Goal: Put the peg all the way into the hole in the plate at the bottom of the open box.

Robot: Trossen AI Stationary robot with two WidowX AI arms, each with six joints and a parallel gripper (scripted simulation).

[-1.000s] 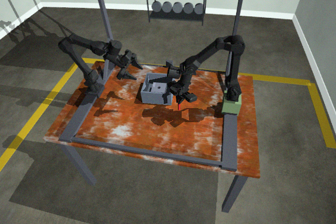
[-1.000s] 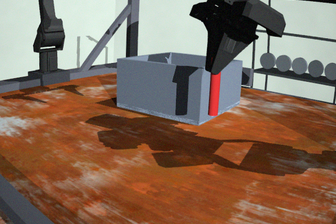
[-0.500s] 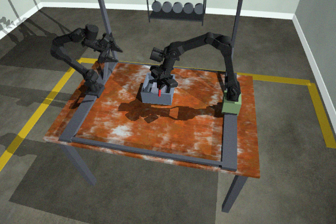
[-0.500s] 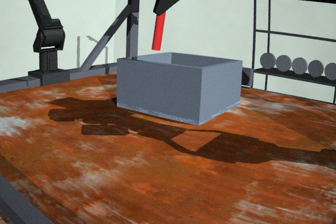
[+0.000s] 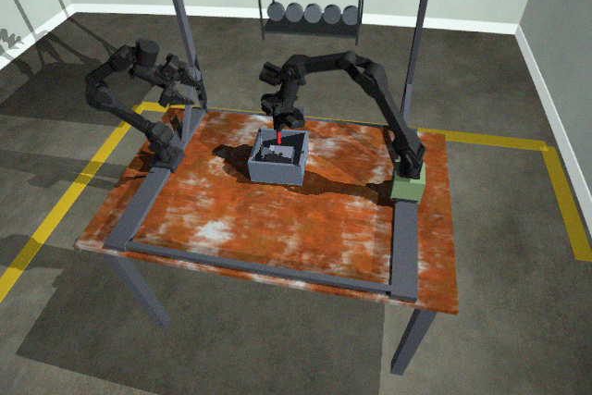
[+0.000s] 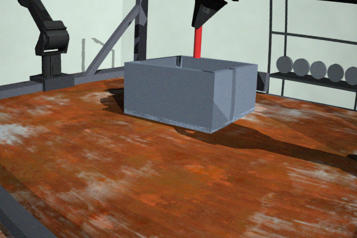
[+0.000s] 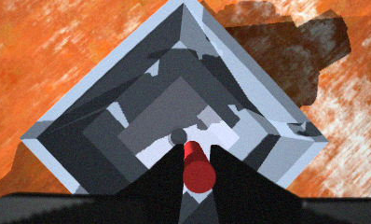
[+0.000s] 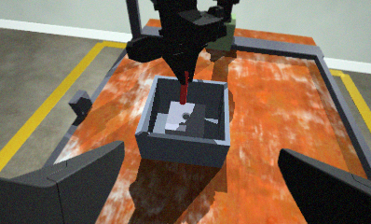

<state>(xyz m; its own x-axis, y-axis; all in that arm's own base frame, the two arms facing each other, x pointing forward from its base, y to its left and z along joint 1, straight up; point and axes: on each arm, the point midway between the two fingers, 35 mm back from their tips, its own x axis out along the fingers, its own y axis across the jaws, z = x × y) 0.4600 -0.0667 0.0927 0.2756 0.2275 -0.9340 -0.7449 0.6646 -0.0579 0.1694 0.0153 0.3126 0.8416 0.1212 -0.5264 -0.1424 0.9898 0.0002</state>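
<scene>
The red peg is 1 cm to the right of my left hand and 5 cm below it. From my left hand the other things lie so: grey plate: 1 cm ahead, 1 cm to the right, 15 cm below; grey box: 1 cm ahead, 1 cm to the right, 17 cm below.
</scene>
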